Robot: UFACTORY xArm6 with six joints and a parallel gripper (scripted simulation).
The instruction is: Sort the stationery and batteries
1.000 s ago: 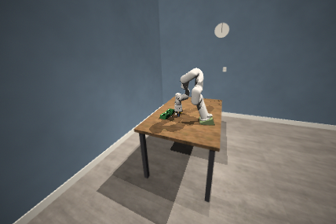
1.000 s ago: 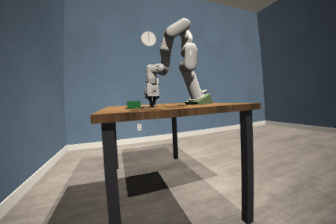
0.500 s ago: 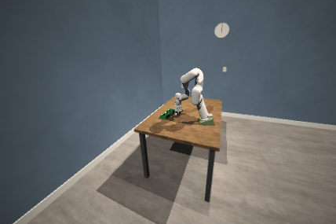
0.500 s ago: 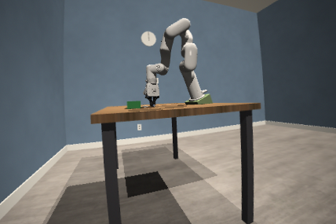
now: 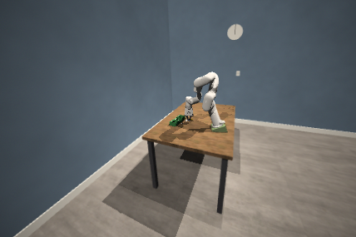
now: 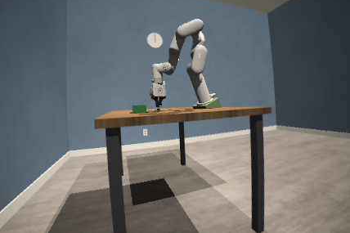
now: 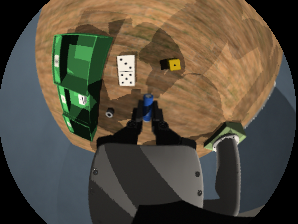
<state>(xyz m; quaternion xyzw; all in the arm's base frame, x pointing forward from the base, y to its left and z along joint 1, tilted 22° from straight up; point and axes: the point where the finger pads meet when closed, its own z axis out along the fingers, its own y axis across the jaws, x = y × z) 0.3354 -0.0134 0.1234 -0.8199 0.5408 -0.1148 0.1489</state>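
Right now the dark cylinder is 130 mm ahead of my hand, 130 mm to the left of it and 40 mm below it. Round my hand: blue battery: 20 mm below; then pale patterned piece: 50 mm ahead, 30 mm to the right, 40 mm below; then small yellow thing: 80 mm to the right, 40 mm below.
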